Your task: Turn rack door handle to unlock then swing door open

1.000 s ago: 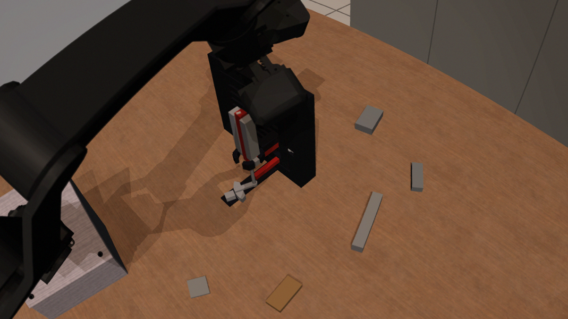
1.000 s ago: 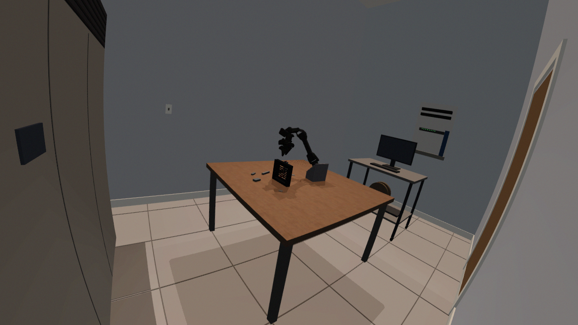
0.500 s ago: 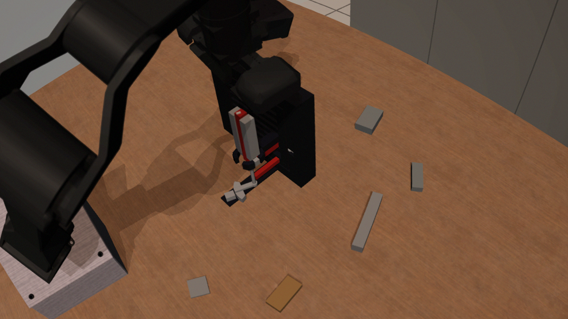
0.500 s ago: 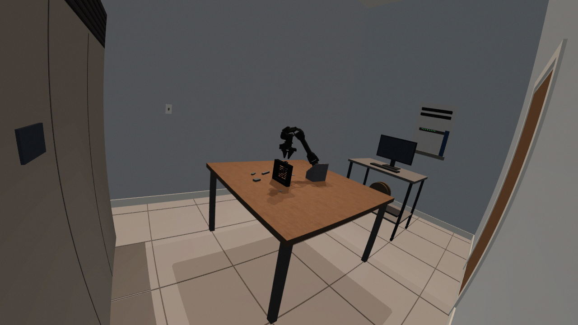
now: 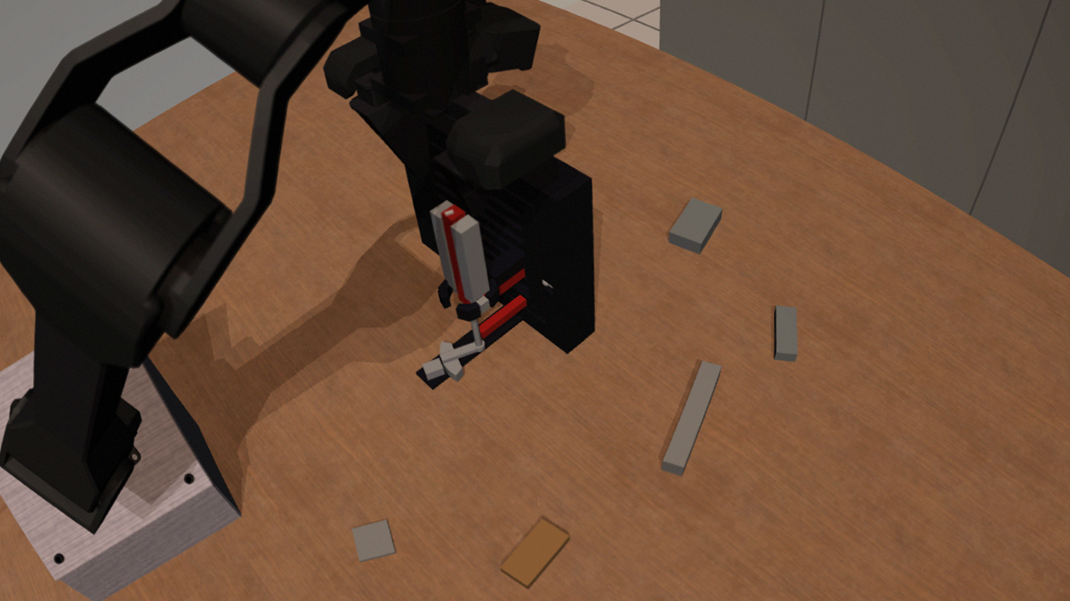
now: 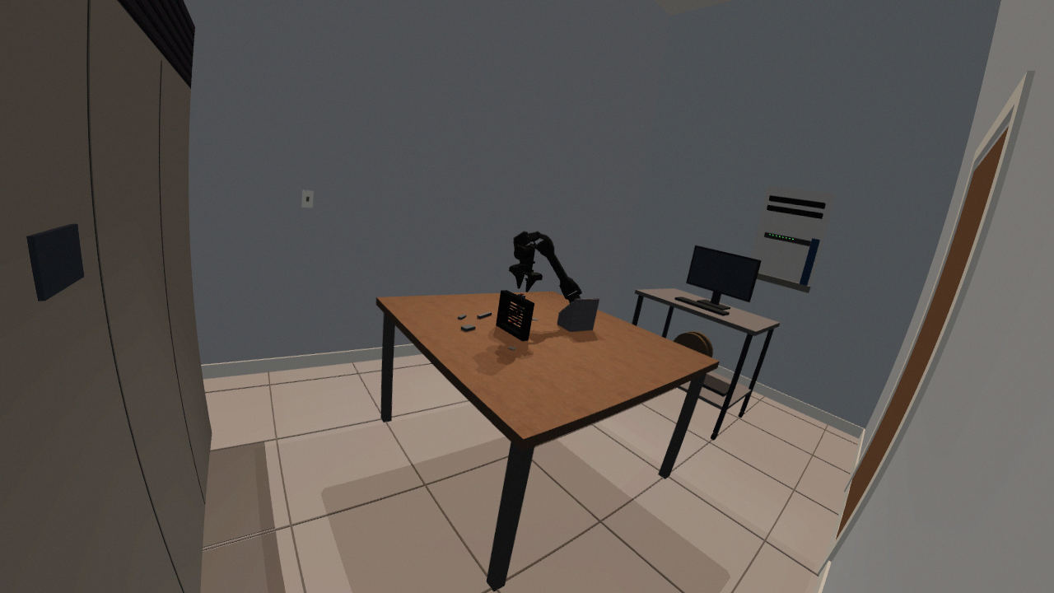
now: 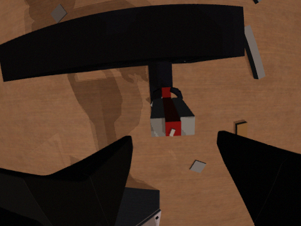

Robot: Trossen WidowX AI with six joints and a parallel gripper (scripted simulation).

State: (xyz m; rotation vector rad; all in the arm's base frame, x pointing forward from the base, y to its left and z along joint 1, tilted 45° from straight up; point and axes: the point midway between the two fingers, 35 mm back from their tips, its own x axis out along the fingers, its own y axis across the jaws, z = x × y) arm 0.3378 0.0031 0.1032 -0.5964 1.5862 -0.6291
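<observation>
Right now the handle is 10 mm behind my gripper tip and 90 mm below it. Also, from my gripper tip: brown tile 90 mm behind, 170 mm to the right, 190 mm below; then small grey block 210 mm ahead, 180 mm to the right, 180 mm below; then long grey bar 80 mm ahead, 180 mm to the right, 180 mm below.
</observation>
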